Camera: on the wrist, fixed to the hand. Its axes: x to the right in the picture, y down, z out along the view.
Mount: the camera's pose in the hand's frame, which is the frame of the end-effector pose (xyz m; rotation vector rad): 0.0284 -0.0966 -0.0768 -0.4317 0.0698 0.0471
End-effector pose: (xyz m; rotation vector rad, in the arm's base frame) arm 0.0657 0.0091 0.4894 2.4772 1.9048 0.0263
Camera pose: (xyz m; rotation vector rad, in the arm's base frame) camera -0.0221 0.0616 0.5640 2.2493 1.6454 0.4762
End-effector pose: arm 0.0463 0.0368 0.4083 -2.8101 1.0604 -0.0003
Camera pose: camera 0.1274 0.0800 0.4954 2.6436 -1.0602 -0.1286
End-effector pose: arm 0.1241 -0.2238 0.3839 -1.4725 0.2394 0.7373
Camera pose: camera 0.2237 -0.2814 0.4367 -1.9093 0.1743 0.8094
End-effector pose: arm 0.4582 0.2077 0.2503 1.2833 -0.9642 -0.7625
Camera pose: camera 0.5447 0.2006 0.1581 0.9014 -0.7211 -0.8303
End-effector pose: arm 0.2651 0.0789 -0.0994 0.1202 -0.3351 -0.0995
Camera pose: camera 0.3099 -0.0121 -0.1752 -0.3108 -0.2404 -0.1187
